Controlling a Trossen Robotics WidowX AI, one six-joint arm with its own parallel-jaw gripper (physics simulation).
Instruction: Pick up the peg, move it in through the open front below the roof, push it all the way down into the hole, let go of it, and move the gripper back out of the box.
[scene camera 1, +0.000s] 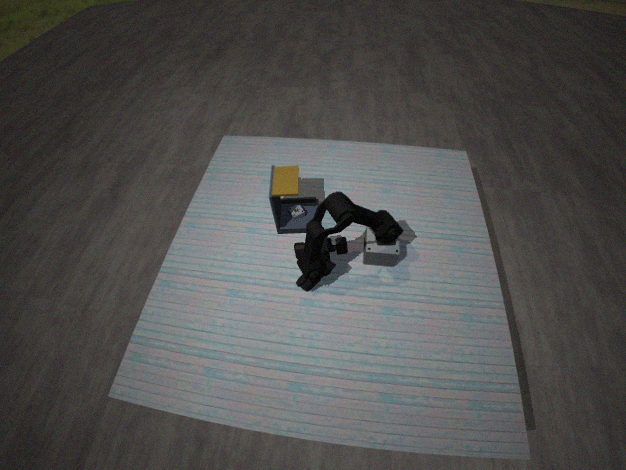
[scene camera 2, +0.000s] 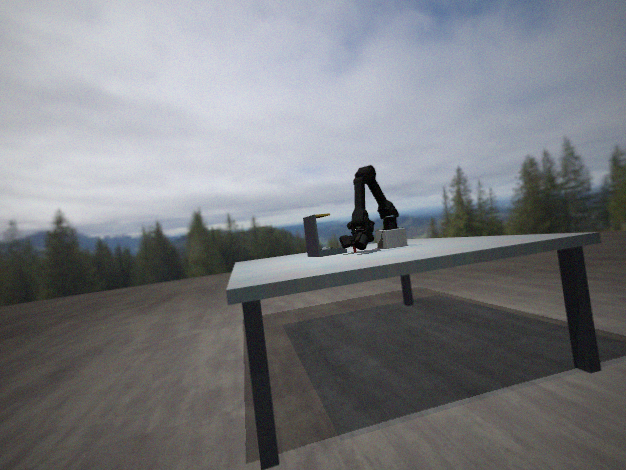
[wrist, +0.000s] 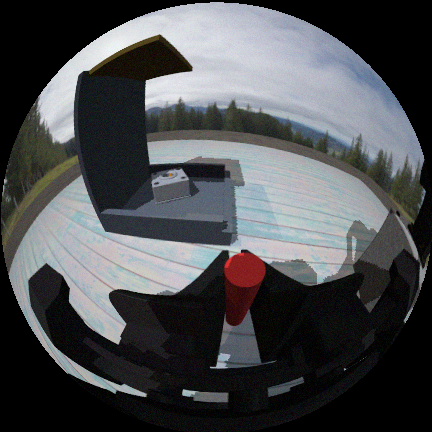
Labels:
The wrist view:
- gripper: 234, 255
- red peg: 243, 272, held by the gripper
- dark box: 205, 217

